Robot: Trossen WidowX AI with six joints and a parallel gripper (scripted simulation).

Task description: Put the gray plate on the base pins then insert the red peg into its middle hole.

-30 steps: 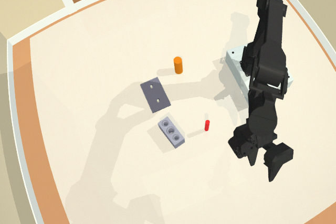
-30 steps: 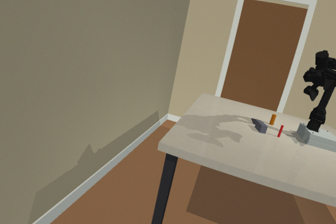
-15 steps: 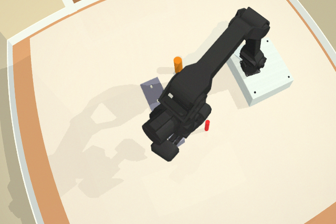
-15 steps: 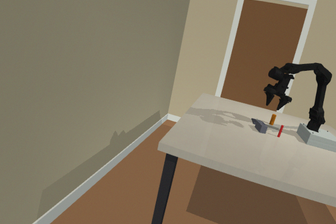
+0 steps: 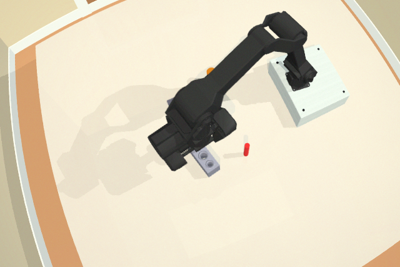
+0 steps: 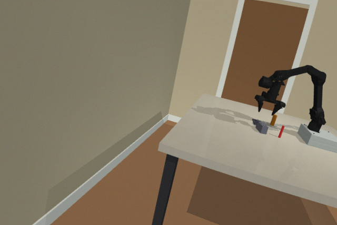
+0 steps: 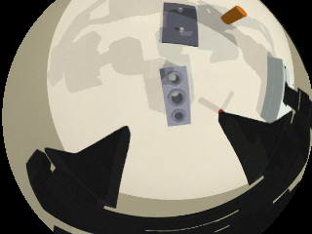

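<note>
Right now the gray plate is 10 mm behind my gripper tip, 10 mm to the right of it and 80 mm below it. The rest, counted from my gripper tip: red peg (120 mm behind, 10 mm to the left, 80 mm below); orange cylinder (110 mm behind, 230 mm to the right, 80 mm below).
</note>
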